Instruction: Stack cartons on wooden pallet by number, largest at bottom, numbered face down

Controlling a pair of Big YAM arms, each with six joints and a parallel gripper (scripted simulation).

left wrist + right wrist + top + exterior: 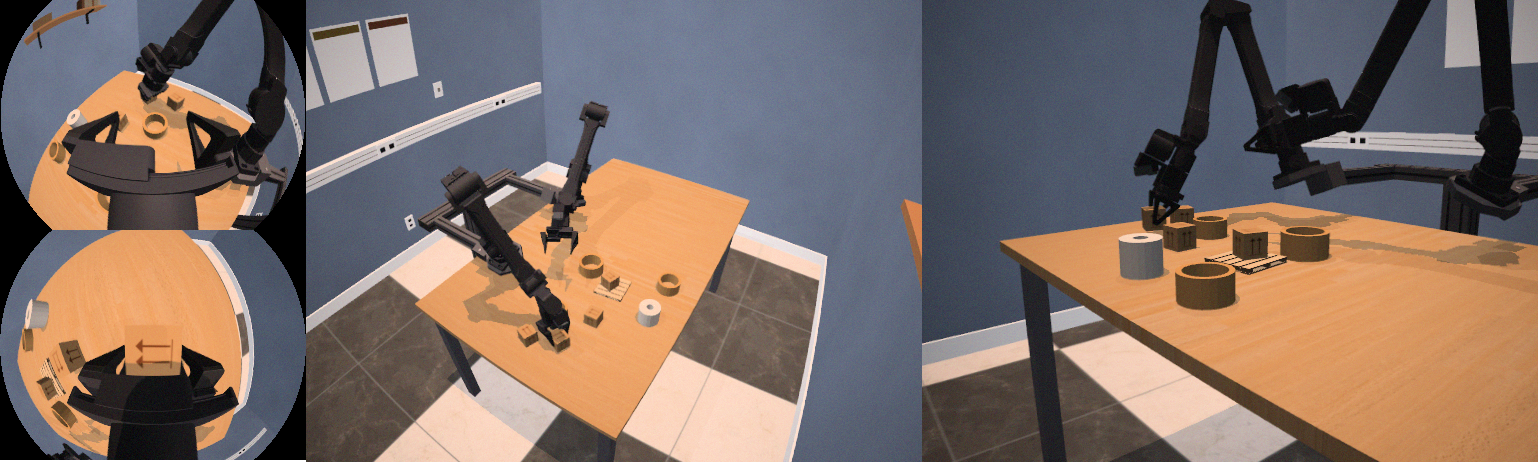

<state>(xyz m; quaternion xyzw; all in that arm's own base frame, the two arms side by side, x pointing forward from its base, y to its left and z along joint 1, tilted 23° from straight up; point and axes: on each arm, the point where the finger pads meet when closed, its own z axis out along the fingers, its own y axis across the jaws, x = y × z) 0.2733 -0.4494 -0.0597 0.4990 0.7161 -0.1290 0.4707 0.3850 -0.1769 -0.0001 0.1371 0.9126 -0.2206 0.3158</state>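
Now: right hand 36 cm to the right of the wooden pallet, 3 cm short of it and 3 cm above it. Also, from my right hand: brown carton: right at my right hand.
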